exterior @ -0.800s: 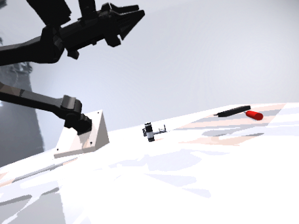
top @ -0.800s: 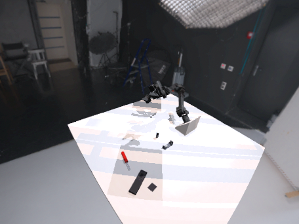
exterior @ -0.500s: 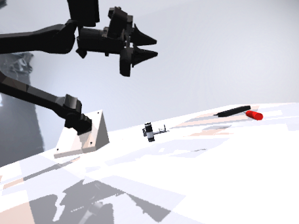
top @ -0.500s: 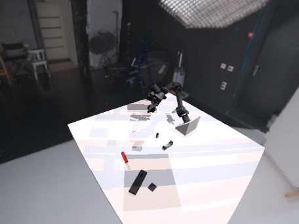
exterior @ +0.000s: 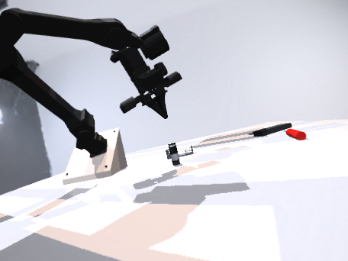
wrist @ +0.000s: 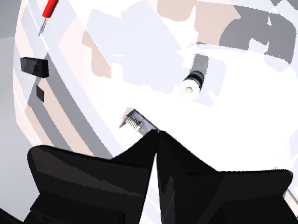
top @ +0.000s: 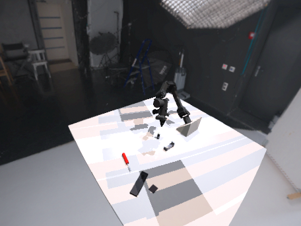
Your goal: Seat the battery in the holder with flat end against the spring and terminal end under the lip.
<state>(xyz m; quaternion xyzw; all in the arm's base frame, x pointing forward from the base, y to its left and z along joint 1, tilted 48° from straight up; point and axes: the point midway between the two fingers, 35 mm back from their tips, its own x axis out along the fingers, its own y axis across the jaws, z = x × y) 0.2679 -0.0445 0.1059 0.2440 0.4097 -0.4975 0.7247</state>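
The silver battery lies 1 cm to the right of my gripper tip and 10 cm below it. Round my gripper tip: red-handled screwdriver 35 cm ahead, 1 cm to the left, 12 cm below; dark square 35 cm ahead, 25 cm to the left, 13 cm below; long black bar 39 cm ahead, 17 cm to the left, 12 cm below.
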